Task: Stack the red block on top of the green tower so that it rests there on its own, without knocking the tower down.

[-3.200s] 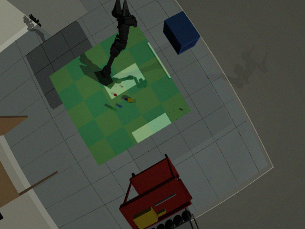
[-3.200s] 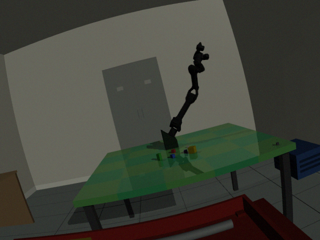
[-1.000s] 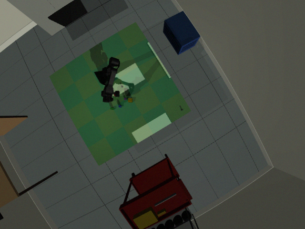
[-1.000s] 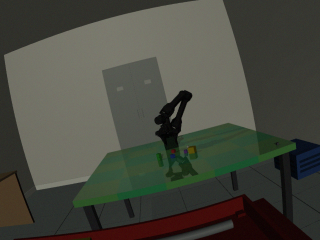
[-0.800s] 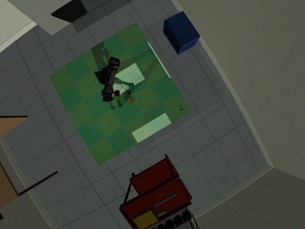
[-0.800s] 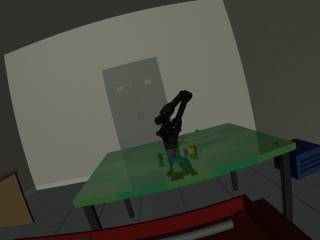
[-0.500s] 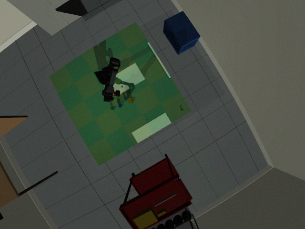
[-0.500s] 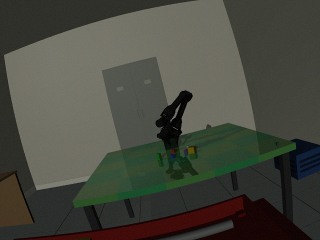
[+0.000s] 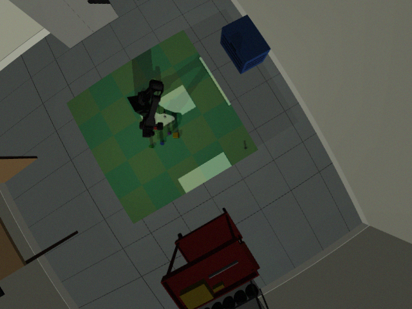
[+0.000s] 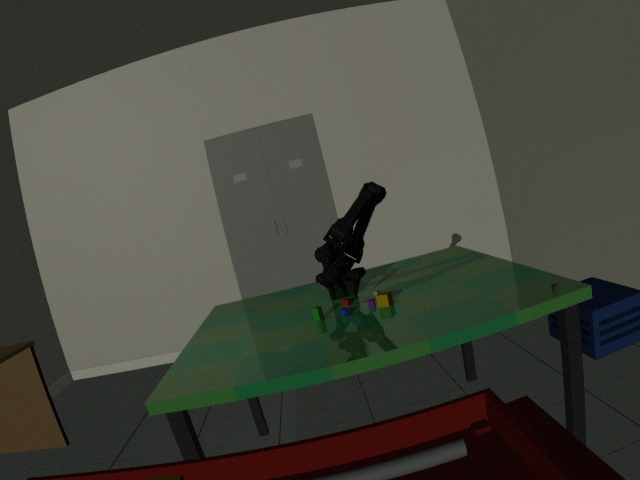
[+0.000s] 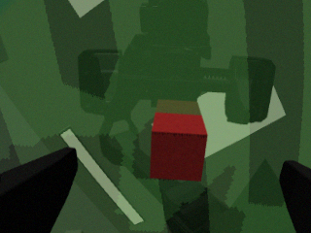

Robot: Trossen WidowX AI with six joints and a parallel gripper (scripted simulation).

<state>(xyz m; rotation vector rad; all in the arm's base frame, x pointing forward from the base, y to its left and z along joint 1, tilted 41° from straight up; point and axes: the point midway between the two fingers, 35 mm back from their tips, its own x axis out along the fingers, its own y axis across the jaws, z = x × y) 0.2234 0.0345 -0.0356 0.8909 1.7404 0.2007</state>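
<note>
Right now my gripper tip is 20 mm above the red block. From my gripper tip the other things lie so: grey object: 480 mm ahead, 640 mm to the left, 20 mm below; then blue block: 150 mm ahead, 20 mm below; then dark purple block: 90 mm ahead, 90 mm to the left, 20 mm below.
</note>
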